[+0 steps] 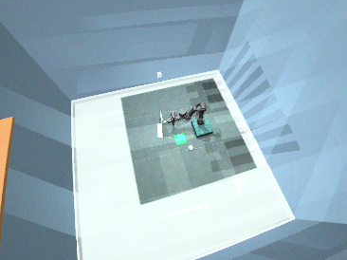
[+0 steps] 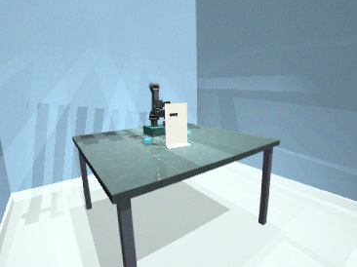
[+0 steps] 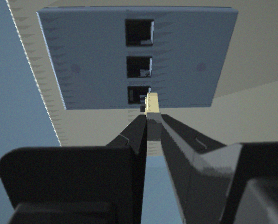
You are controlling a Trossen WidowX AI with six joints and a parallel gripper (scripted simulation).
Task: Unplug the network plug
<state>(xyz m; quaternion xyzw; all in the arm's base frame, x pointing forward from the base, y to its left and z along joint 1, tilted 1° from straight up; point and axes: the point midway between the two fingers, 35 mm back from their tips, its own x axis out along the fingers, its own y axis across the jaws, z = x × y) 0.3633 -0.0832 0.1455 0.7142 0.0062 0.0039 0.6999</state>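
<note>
Right now the green marked square is 22 cm below my gripper tip, 16 cm to the left of it and 12 cm behind it. From my gripper tip the other things lie so: upright panel 8 cm below, 5 cm ahead, 2 cm to the right; pale yellow network plug 1 cm ahead.
</note>
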